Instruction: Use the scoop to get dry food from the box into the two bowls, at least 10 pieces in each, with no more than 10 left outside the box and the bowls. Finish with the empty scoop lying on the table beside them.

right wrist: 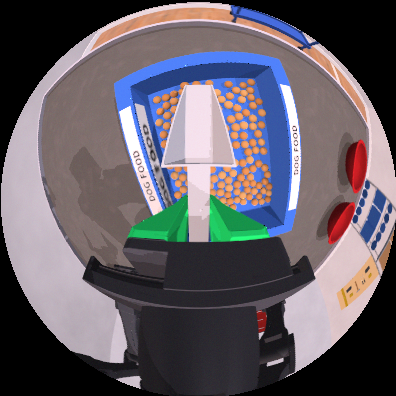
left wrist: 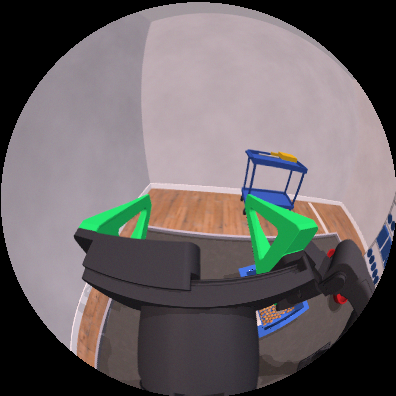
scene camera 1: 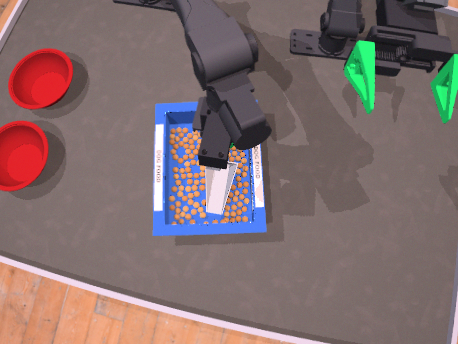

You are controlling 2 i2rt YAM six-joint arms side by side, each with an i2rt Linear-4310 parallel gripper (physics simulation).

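Frame: origin at the left arm's base, x ahead, y left, z up, level; centimetres.
Where they show: left gripper, fingertip midpoint: point(left wrist: 197, 199) point(scene camera 1: 409, 116); right gripper, fingertip midpoint: point(right wrist: 198, 199); left arm's base, origin of the base link: point(scene camera 1: 330, 46).
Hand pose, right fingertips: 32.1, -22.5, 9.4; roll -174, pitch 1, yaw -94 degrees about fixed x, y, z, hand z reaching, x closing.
Observation:
Each offset is from my right fingertips to the top centre of the thing, as dx, dy, dz. Level surfaces: height alone.
The blue box point(scene camera 1: 210, 230) point(left wrist: 262, 332) point(right wrist: 200, 57) holds many orange food pieces point(scene camera 1: 178, 203) point(left wrist: 270, 315) point(right wrist: 243, 142). My right gripper point(right wrist: 198, 199) is shut on the handle of the white scoop {+3.8, -0.3, +2.5} point(scene camera 1: 218, 192) point(right wrist: 198, 125) over the box. The scoop's visible inside is empty; its height above the food is unclear. My left gripper point(scene camera 1: 408, 116) point(left wrist: 197, 199) is open and empty, right of the box in scene camera 1. The upper red bowl {-14.5, -44.3, -4.1} point(scene camera 1: 42, 82) point(left wrist: 341, 298) point(right wrist: 342, 223) and lower red bowl {+4.6, -45.2, -4.1} point(scene camera 1: 22, 157) point(left wrist: 331, 253) point(right wrist: 356, 166) stand left of the box there, both empty.
The right arm point(scene camera 1: 222, 55) reaches over the box's upper part in scene camera 1 and hides some food. The grey table {dz -9.4} point(scene camera 1: 320, 280) has a pale edge near the bottom. A blue cart point(left wrist: 275, 160) stands on the wooden floor beyond the table.

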